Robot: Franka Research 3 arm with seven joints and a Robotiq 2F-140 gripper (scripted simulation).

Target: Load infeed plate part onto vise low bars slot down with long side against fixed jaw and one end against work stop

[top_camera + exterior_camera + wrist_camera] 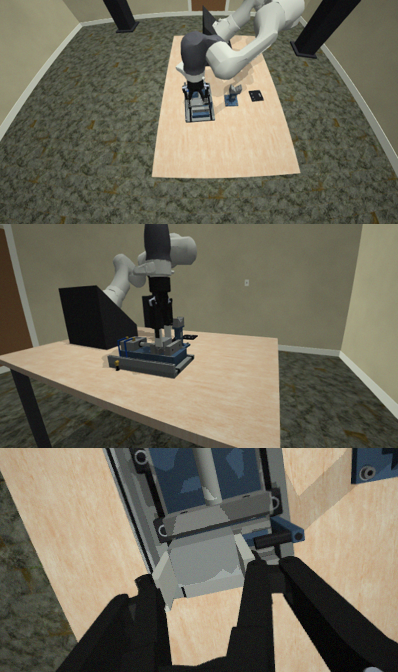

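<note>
My gripper is now 30 mm above the grey part. The rest, counted from my hand: work stop 10 mm behind, 70 mm to the left, 40 mm below; moving jaw 40 mm behind, 10 mm to the left, 50 mm below; fixed jaw 30 mm ahead, 30 mm to the left, 50 mm below.
</note>
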